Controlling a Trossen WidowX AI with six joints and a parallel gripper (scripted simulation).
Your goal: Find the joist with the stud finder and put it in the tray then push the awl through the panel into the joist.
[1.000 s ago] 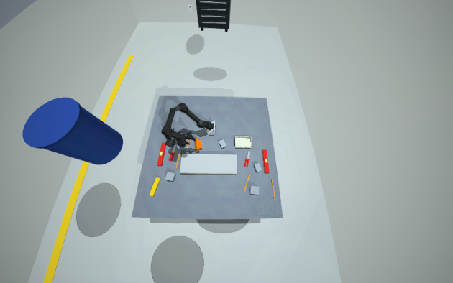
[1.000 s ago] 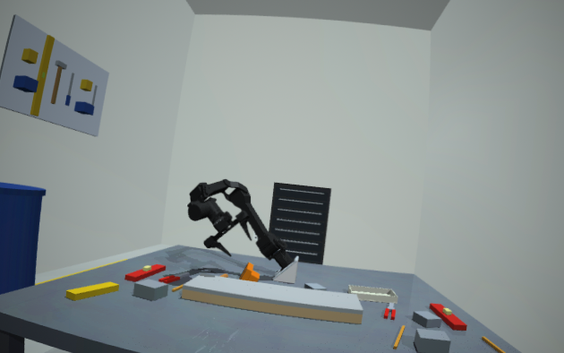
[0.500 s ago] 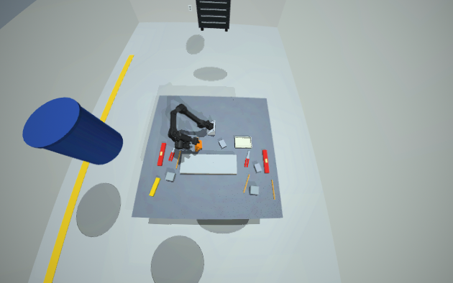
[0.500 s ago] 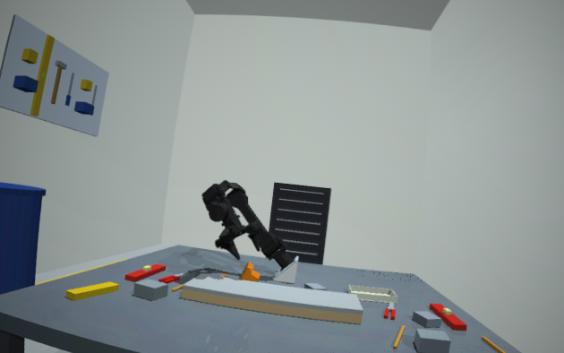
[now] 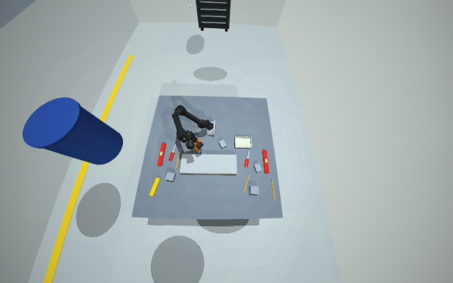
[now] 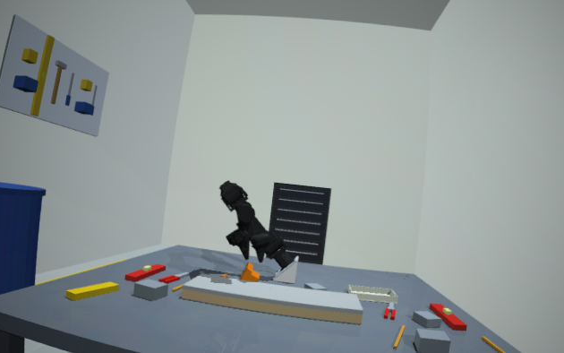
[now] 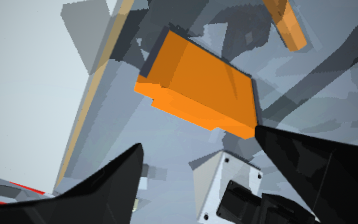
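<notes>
Now: gripper tip 70 mm above the orange stud finder, 10 mm to the right of it and 10 mm short of it. Round my gripper tip: awl: 120 mm to the right, 80 mm below, 20 mm ahead; then tray: 440 mm to the left, 80 mm below, 60 mm behind; then yellow bar: 420 mm ahead, 350 mm to the right, 80 mm below.
</notes>
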